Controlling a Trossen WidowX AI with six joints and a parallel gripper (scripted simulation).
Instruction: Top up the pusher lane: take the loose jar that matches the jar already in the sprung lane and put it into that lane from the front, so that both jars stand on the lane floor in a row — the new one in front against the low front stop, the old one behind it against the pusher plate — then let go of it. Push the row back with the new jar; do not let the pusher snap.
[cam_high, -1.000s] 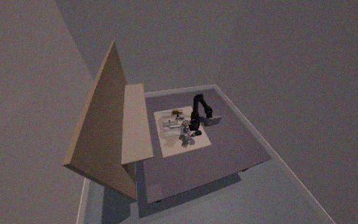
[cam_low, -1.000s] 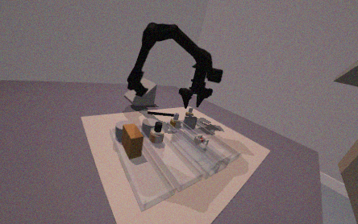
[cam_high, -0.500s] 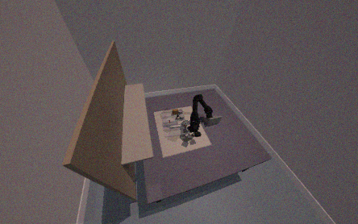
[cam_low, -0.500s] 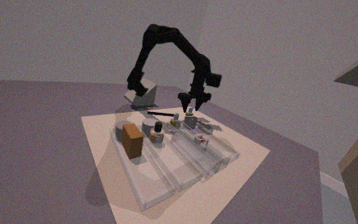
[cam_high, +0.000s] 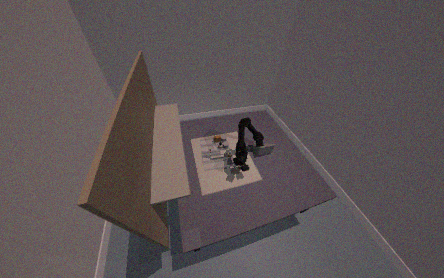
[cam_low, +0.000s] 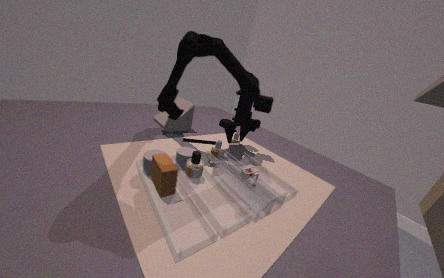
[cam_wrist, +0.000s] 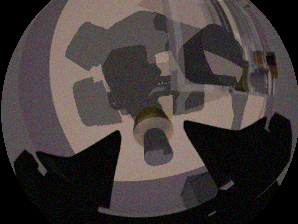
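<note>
Now: the clear lane 210 mm to the right of my gripper tip, 170 mm ahead of it and 10 mm below it. Also, from my gripper tip: orange-brown box (390 mm to the right, 70 mm ahead, 10 mm above); then tan wall panel (650 mm ahead, 370 mm above, 240 mm to the right).
</note>
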